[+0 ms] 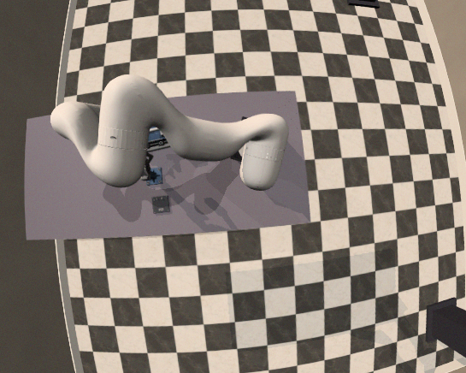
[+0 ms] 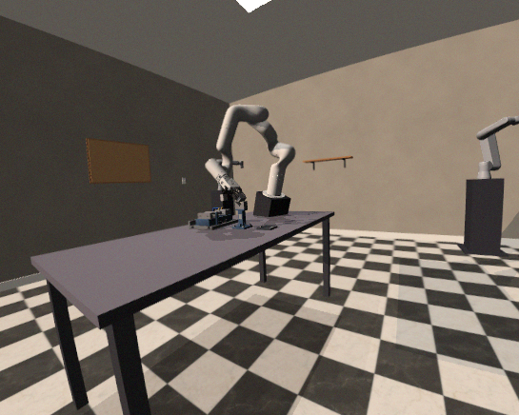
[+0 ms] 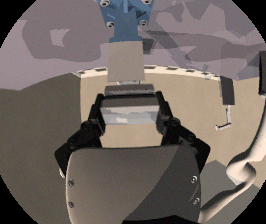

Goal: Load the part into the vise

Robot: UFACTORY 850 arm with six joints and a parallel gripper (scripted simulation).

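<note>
The part lies 10 mm below my hand. Round my hand: vise 10 mm behind, 230 mm to the right, 150 mm below; air cylinder rod 30 mm behind, 230 mm to the right, 110 mm below.
</note>
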